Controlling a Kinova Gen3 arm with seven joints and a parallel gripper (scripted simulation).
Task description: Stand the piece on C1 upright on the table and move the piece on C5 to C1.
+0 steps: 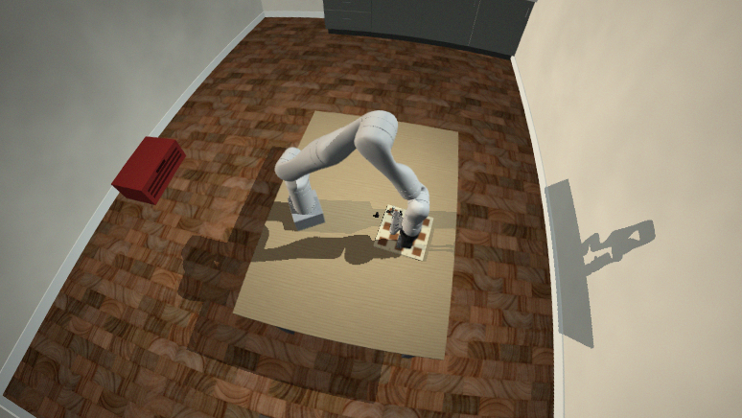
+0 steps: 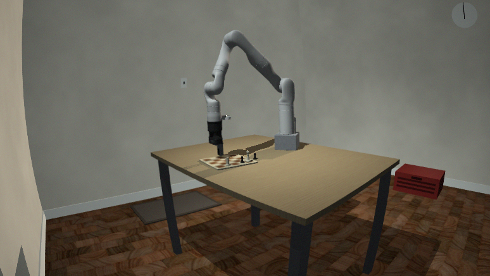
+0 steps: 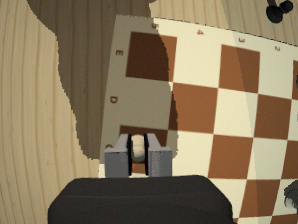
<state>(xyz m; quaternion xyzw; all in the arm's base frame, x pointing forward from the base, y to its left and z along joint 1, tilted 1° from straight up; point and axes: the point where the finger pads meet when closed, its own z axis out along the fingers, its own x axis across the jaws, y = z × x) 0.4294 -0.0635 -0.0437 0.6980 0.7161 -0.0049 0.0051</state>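
Now: the chessboard 8 cm to the left of my hand, 3 cm below it and 1 cm ahead of it. Also, from my hand: white pawn (1 cm below).
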